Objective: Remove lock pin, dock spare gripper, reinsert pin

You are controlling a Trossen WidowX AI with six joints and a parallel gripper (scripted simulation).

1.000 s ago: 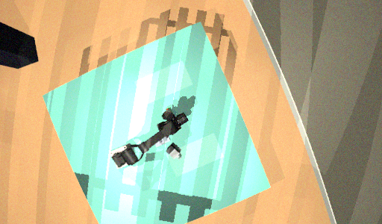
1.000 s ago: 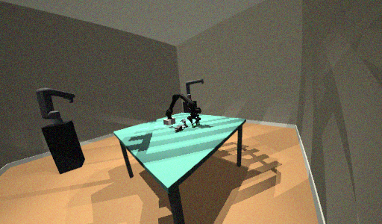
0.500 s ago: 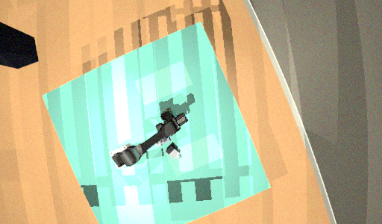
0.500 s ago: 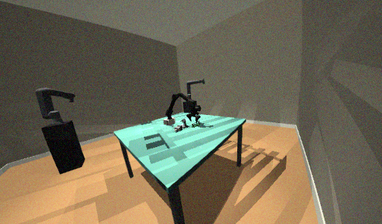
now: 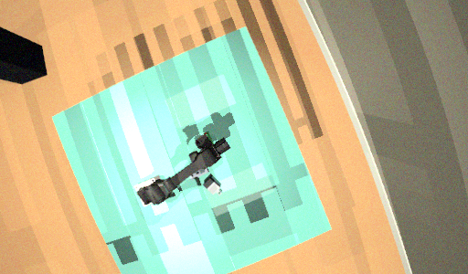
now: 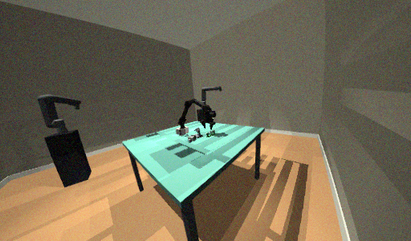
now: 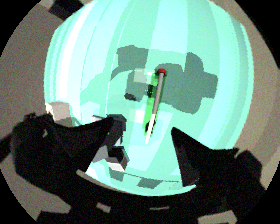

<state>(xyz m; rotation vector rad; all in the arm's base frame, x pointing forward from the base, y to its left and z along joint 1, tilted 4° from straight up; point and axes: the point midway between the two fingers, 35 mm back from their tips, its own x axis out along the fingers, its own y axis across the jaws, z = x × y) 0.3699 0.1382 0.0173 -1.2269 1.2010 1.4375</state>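
Right now my gripper tip is 3 cm past the spare gripper, 22 cm to the left of it and 6 cm above it. From my gripper tip the other things lie so: green bar 1 cm ahead, 3 cm to the left, 6 cm below; then grey mount 9 cm behind, 9 cm to the right, 3 cm below.
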